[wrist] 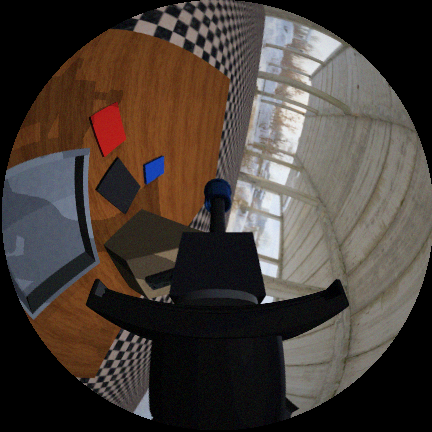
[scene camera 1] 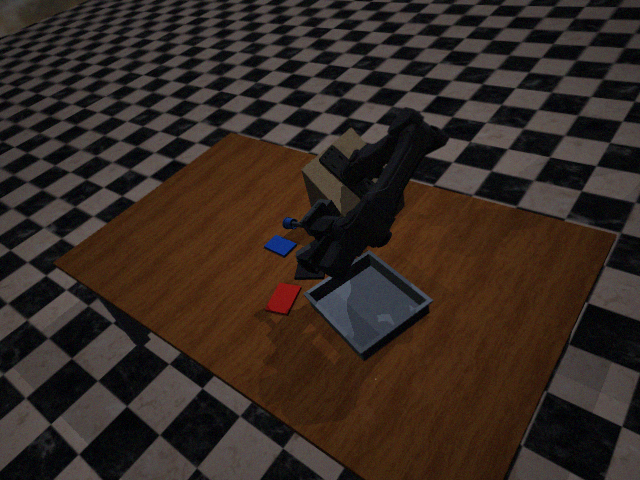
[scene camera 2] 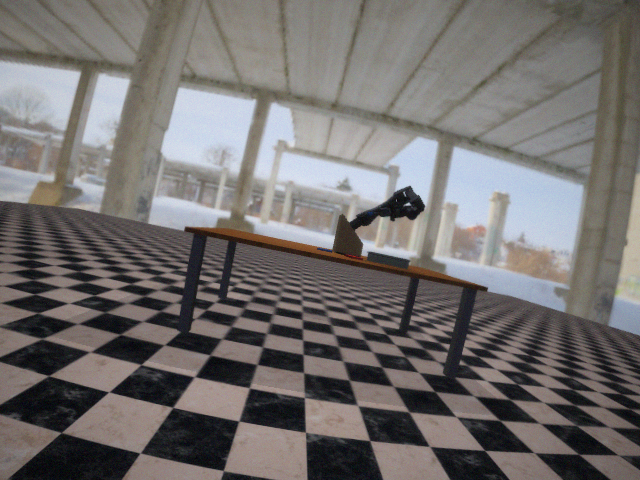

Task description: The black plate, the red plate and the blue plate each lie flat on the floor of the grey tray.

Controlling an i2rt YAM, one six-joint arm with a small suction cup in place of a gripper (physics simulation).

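Pixels of known places: hand, its tool point: [wrist: 217, 190] [scene camera 1: 287, 223] [scene camera 2: 368, 214]; arm's base, origin of its link: [scene camera 1: 349, 176] [scene camera 2: 349, 227].
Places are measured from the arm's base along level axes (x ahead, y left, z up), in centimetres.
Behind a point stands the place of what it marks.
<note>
The blue plate [scene camera 1: 280, 245] @(x 19.9, y -15.9, z -16.5 cm) [wrist: 154, 170] @(x 19.4, y -16.0, z -16.5 cm) lies flat on the table. The red plate [scene camera 1: 283, 298] @(x 36.4, y -1.8, z -16.4 cm) [scene camera 2: 353, 256] @(x 41.4, y -3.4, z -16.4 cm) [wrist: 108, 129] @(x 35.9, y -1.9, z -16.4 cm) lies flat on the table beside the grey tray [scene camera 1: 419, 305] @(x 25.3, y 33.7, z -12.3 cm) [scene camera 2: 387, 259] @(x 38.3, y 16.5, z -14.5 cm) [wrist: 93, 245] @(x 18.2, y 11.7, z -12.4 cm). The black plate [scene camera 1: 310, 273] @(x 25.5, y -0.3, z -16.5 cm) [wrist: 118, 185] @(x 22.3, y -2.1, z -16.5 cm) lies flat on the table between the other plates and the tray; the arm hides part of it in scene camera 1. No plate shows on the visible tray floor. My gripper, a blue suction cup [scene camera 1: 289, 223] [wrist: 217, 194], is open and bears nothing. It is in the air, tilted sideways, apart from the plates.
A beige angled base block [scene camera 1: 330, 188] @(x 7.8, y -1.5, z 0.8 cm) [scene camera 2: 347, 237] @(x 10.7, y -2.5, z -6.8 cm) [wrist: 145, 232] @(x 10.8, y -1.1, z -9.7 cm) carries the arm near the rear of the wooden table [scene camera 1: 465, 248] @(x -1.7, y 34.1, z -17.5 cm) [scene camera 2: 248, 239] @(x 58.4, y -57.1, z -17.4 cm) [wrist: 170, 80] @(x 47.2, y -24.4, z -17.4 cm). In scene camera 1 the arm's wrist hangs over the black plate and beside the tray's near-left wall.
</note>
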